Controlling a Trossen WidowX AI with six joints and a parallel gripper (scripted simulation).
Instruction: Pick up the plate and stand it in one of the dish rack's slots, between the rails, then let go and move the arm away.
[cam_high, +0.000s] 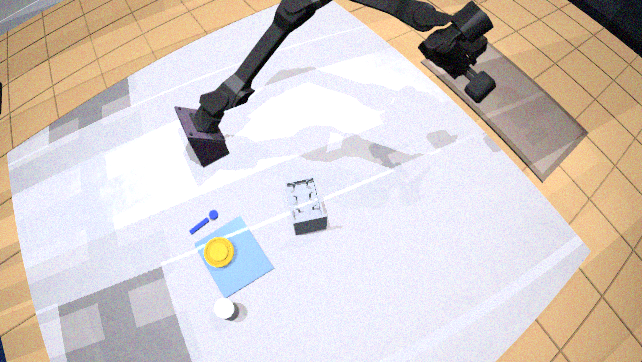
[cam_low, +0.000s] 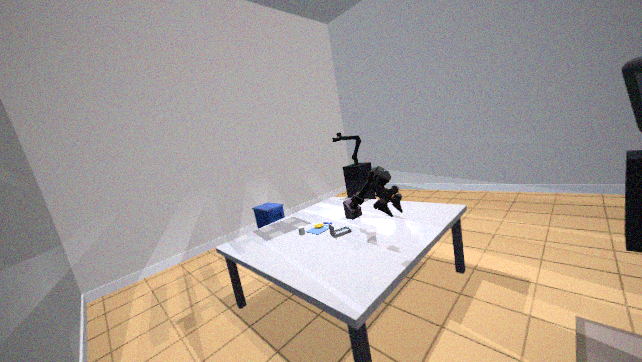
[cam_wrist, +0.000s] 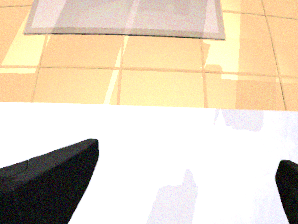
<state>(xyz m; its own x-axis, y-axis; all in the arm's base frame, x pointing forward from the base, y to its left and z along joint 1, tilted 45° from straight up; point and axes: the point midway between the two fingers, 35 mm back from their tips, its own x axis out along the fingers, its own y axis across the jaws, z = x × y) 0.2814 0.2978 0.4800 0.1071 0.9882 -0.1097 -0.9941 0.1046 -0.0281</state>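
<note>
Right now my gripper tip is 68 cm to the left of the yellow plate and 17 cm above it. From my gripper tip the other things lie so: blue spoon 9 cm behind, 67 cm to the right, 19 cm below; grey dish rack 45 cm to the right, 17 cm below; light blue mat 2 cm ahead, 66 cm to the right, 19 cm below.
</note>
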